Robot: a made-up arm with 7 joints.
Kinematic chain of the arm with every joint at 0, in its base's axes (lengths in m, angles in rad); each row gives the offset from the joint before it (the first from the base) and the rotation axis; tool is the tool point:
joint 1: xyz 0 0 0.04 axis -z
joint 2: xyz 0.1 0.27 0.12 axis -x
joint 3: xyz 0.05 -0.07 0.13 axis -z
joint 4: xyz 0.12 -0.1 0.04 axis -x
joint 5: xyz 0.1 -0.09 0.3 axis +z
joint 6: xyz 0 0.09 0.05 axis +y
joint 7: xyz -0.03 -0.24 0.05 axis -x
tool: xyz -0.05 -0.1 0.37
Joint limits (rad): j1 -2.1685..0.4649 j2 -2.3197..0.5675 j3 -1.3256..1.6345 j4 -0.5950..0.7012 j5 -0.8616..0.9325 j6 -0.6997..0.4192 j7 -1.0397..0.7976
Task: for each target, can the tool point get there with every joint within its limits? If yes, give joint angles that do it. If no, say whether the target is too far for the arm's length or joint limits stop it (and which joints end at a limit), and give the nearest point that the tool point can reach.
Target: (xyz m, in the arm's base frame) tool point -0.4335 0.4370 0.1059
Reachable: no: joint limits stop it (at a limit: joint 1, joint 3, joint 4, joint 6, joint 7) | nearest point -0.5322 0.3958 0.0464 | short by 0.122 m
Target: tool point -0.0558 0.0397 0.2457
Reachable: no: joint limits stop it (at a limit: joint 1, joint 4, joint 5, joint 6, joint 7) | nearest point -0.2739 -0.1325 0.3288 | short by 0.290 m
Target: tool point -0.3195 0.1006 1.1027
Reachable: yes | joints -1.9115 -0.0996 -0.8091 0.3849 -0.3885 0.0740 0.5007
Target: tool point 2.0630 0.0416 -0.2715
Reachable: no: too far | nearest point 1.1263 0.0227 -0.2224 | short by 0.938 m
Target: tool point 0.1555 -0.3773 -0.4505
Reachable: yes | joints -0.4339 -2.0165 0.5775 0.0009 -0.0850 -0.4314 0.4427
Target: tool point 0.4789 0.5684 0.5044
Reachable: yes | joints -1.9467 -1.0873 -0.8606 0.5286 0.3652 -0.5114 -0.2035
